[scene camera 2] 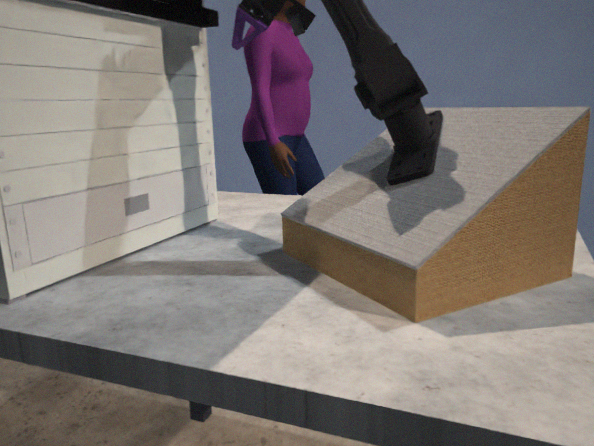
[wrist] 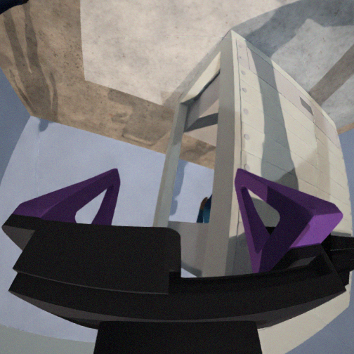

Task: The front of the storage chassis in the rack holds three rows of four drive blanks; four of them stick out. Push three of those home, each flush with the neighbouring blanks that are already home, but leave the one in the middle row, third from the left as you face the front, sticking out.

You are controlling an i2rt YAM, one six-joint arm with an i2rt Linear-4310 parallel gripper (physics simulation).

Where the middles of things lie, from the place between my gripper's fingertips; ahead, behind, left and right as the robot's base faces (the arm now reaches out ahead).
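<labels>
Counting from my hand, the pale rack (scene camera 2: 82, 198) is 80 mm below it and 130 mm ahead of it, and it's also 340 mm to the left of my hand.
</labels>
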